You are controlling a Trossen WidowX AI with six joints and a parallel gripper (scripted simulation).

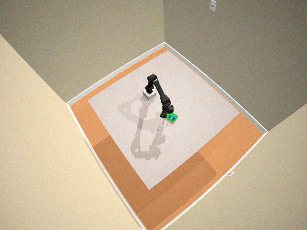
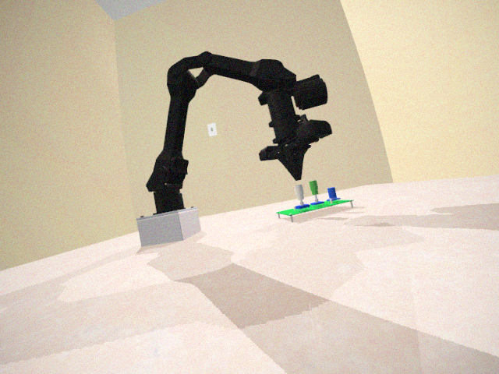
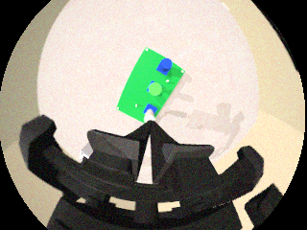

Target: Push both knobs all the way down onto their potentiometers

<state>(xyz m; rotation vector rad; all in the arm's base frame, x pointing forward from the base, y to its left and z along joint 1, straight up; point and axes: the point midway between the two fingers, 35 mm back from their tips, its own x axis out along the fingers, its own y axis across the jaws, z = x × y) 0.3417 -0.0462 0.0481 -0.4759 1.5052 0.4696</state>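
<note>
The white knob lies 2 cm below my gripper tip. From my gripper tip the other things lie so: green knob 4 cm ahead, 3 cm to the left, 3 cm below.
</note>
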